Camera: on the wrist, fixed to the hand. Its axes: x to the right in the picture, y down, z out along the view.
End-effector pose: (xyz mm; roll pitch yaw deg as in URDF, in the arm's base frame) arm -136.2 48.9 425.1 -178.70 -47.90 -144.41
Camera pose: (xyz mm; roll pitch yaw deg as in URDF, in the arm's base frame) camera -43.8 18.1 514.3 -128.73 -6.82 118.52
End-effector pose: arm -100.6 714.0 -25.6 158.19 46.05 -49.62
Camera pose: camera 27.1 737.7 -1.8 131.87 -21.88 -114.39
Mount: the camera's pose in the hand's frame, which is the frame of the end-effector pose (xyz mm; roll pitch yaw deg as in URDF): 27.8 -81.1 -100.4 2.91 11.11 89.64
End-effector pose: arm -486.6 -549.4 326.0 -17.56 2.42 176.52
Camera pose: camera -504.8 -440.5 253.6 5.54 28.66 -92.56
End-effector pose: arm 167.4 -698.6 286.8 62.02 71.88 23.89
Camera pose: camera 51.6 -694.5 223.5 81.34 -13.62 64.34
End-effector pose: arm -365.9 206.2 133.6 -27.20 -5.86 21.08
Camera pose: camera -292.7 107.9 84.5 -4.75 38.03 106.02
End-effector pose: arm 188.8 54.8 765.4 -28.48 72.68 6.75
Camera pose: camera 164.0 -68.1 724.1 79.45 11.28 134.96
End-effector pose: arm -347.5 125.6 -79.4 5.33 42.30 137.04
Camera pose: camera -260.9 142.6 -177.6 45.40 4.51 -129.32
